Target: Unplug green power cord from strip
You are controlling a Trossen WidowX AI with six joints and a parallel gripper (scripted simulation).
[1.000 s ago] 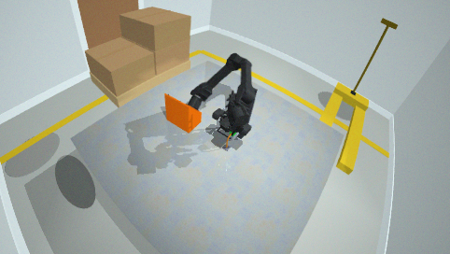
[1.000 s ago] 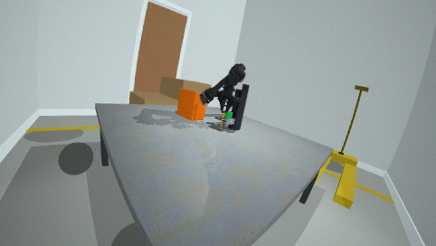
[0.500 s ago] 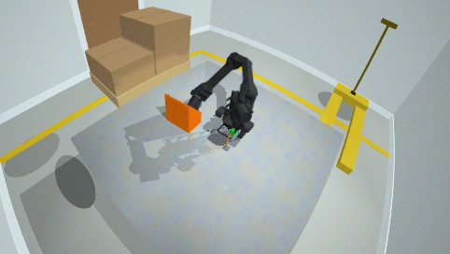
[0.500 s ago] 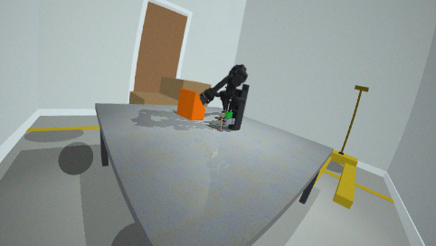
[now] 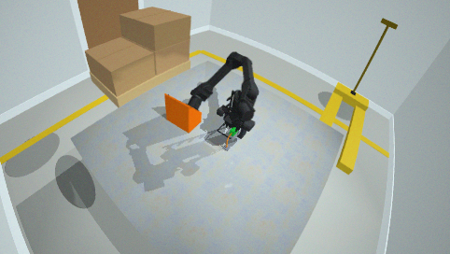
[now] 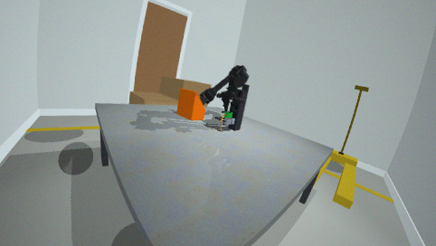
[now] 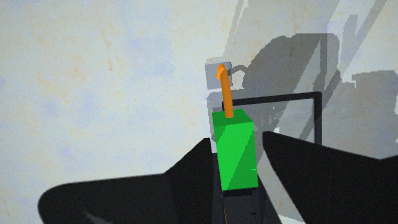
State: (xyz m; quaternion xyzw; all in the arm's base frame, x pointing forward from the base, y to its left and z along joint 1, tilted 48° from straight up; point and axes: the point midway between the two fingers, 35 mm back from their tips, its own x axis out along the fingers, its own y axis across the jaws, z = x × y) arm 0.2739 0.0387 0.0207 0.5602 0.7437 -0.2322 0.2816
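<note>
My gripper tip is now 10 mm past the green plug, 30 mm to the right of it and 10 mm above it.
</note>
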